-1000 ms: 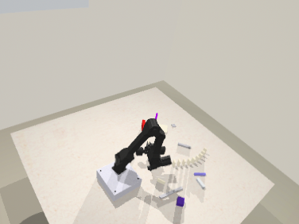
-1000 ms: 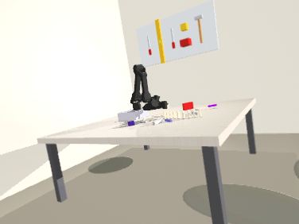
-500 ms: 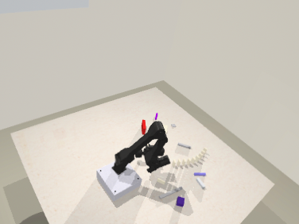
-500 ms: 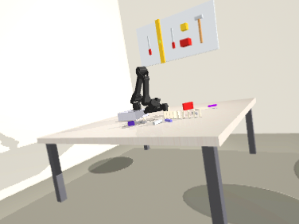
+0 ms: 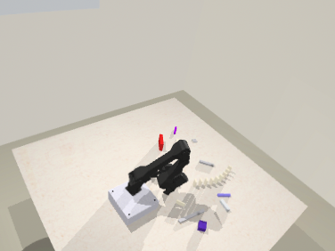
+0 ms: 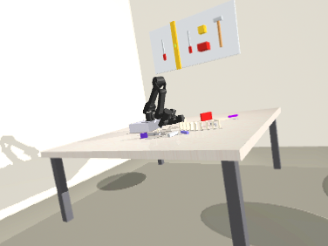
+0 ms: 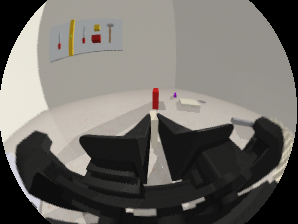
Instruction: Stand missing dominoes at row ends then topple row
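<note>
My gripper tip is 34 cm to the left of the grey bar, 12 cm past it and 5 cm above it. The rest, counted from my gripper tip: flat cream block: 26 cm ahead, 6 cm to the left, 5 cm below; red block: 14 cm to the left, 13 cm ahead, 2 cm below; purple cube: 41 cm to the right, 13 cm behind, 4 cm below.
</note>
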